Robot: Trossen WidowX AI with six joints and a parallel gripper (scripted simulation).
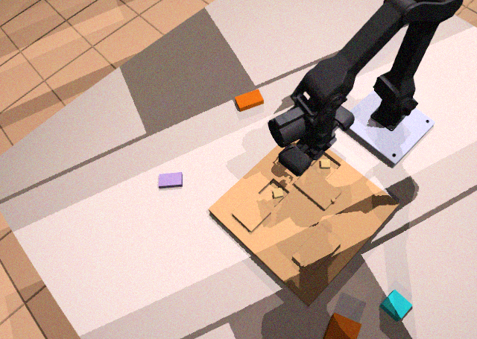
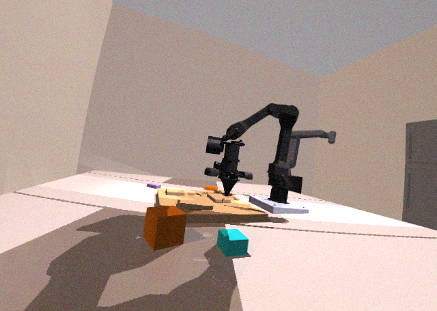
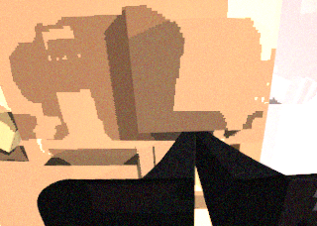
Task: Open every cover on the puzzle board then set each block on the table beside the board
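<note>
My gripper tip is 10 cm short of the tan puzzle board and 5 cm to the right of it. The rest, counted from my gripper tip: purple block: 26 cm ahead, 22 cm to the right, 2 cm below; then flat orange block: 3 cm behind, 23 cm to the right, 2 cm below; then cyan block: 15 cm ahead, 33 cm to the left, 1 cm below.
</note>
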